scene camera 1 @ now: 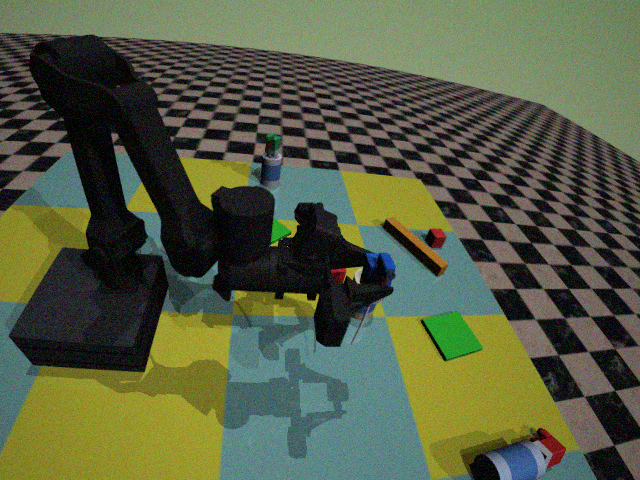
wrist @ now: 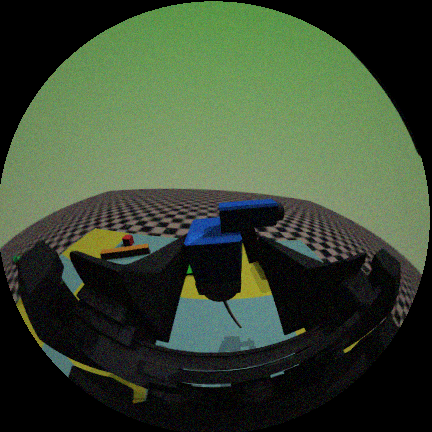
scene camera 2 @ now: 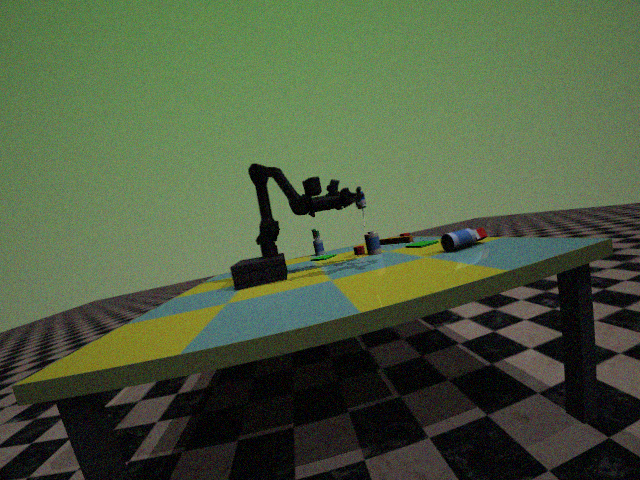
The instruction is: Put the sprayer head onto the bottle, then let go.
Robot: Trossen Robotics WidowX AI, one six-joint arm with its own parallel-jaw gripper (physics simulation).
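Seen in the pictures: gripper, fingertip midpoint: (scene camera 1: 387, 274) (wrist: 225, 240) (scene camera 2: 362, 196); arm's base at its link origin: (scene camera 1: 121, 279) (scene camera 2: 269, 256).
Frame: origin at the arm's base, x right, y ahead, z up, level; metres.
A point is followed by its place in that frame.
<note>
The sprayer head (scene camera 1: 381, 264) {x 0.166, y 0.383, z 0.194 m} (wrist: 214, 237) {x 0.146, y 0.381, z 0.182 m} is blue, with a thin tube (scene camera 1: 356, 334) {x 0.180, y 0.379, z 0.062 m} (scene camera 2: 363, 219) {x 0.174, y 0.387, z 0.074 m} (wrist: 233, 316) {x 0.176, y 0.383, z 0.069 m} hanging below it. My gripper (scene camera 1: 381, 275) {x 0.158, y 0.403, z 0.167 m} (scene camera 2: 360, 197) {x 0.158, y 0.403, z 0.167 m} (wrist: 225, 240) {x 0.158, y 0.403, z 0.167 m} is shut on the sprayer head and holds it upright, high above the table. The headless bottle (scene camera 2: 372, 243) {x 0.049, y 0.455, z -0.039 m} (scene camera 1: 360, 313) {x 0.050, y 0.459, z -0.069 m} is white and blue and stands upright on the table. The gripper partly hides it in scene camera 1. In scene camera 2 the tube's lower end shows slightly above and left of the bottle's top. The bottle cannot be made out in the wrist view.
A green-headed bottle (scene camera 1: 271, 169) {x -0.465, y 0.315, z -0.025 m} (scene camera 2: 317, 245) {x -0.467, y 0.305, z -0.026 m} stands farther back. A red-headed bottle (scene camera 1: 519, 462) {x 0.392, y 0.615, z -0.028 m} (scene camera 2: 459, 239) {x 0.420, y 0.596, z -0.052 m} lies on its side. An orange bar (scene camera 1: 415, 246) {x -0.149, y 0.677, z -0.063 m} (wrist: 125, 251) {x -0.152, y 0.676, z -0.065 m}, red cube (scene camera 1: 436, 237) {x -0.173, y 0.753, z -0.052 m} (wrist: 128, 240) {x -0.175, y 0.751, z -0.060 m}, green plates (scene camera 1: 451, 335) (scene camera 2: 323, 257) and red block (scene camera 1: 338, 274) {x -0.054, y 0.434, z -0.059 m} (scene camera 2: 359, 250) {x -0.054, y 0.425, z -0.069 m} lie on the table.
</note>
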